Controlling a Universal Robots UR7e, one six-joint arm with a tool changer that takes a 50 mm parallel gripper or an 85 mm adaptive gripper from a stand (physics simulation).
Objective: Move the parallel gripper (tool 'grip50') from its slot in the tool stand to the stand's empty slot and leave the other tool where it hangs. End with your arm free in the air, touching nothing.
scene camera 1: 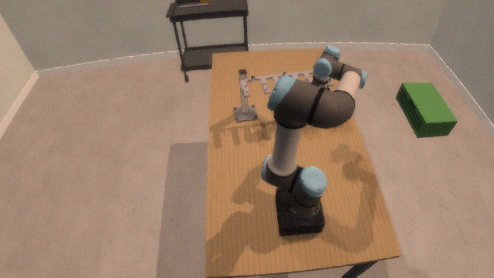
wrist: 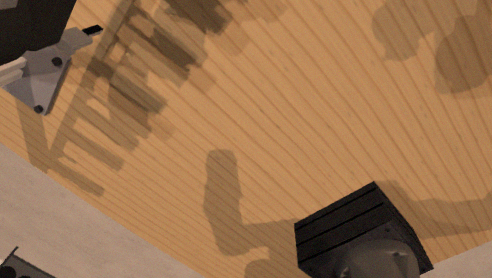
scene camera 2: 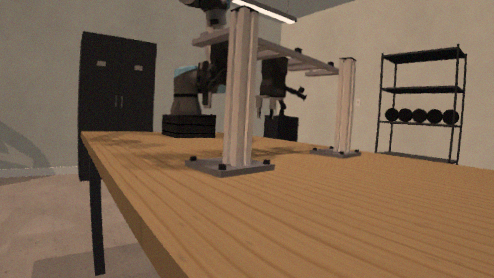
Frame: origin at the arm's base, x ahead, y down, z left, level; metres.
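Where they show: hand, its tool point: (scene camera 2: 216, 25); arm's base, origin of its link: (scene camera 1: 303, 204) (wrist: 373, 264) (scene camera 2: 186, 114).
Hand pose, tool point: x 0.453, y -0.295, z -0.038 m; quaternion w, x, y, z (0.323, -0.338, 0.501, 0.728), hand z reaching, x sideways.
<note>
Each offset is from my tool point to the top centre of the thing. "*": to the spot under its first point. Level surfaces: height alone.
The tool stand (scene camera 1: 244, 97) (scene camera 2: 241, 90) is a rail on two posts. Its empty slot @[* dx +0.126, dy +0.117, dz +0.245 m] (scene camera 1: 265, 87) (scene camera 2: 321, 73) is at the left end in scene camera 1, the right end in scene camera 2. One tool @[dx +0.159, dy +0.099, dz +0.121 m] (scene camera 2: 274, 77) with light fingertips hangs in the middle; a dark tool body also shows at the wrist view's upper left. Another tool @[* dx +0.239, dy +0.217, dz -0.112 m] (scene camera 2: 204, 80) hangs at the other end, partly behind a post. Which one is grip50 I cannot tell surely. My arm's flange (scene camera 2: 215, 21) appears bare, close above the end tool; contact is unclear. The hanging grippers' finger state is unclear.
The robot base (scene camera 1: 300, 215) (scene camera 2: 189, 126) (wrist: 350, 225) stands on the table @[dy +0.399 m] (scene camera 1: 225, 200) (scene camera 2: 300, 215). My elbow (scene camera 1: 315, 105) hides part of the stand rail. A dark cart (scene camera 1: 210, 14), a green box (scene camera 1: 426, 102), a cabinet (scene camera 2: 118, 82) and a shelf rack (scene camera 2: 461, 100) stand off the table.
</note>
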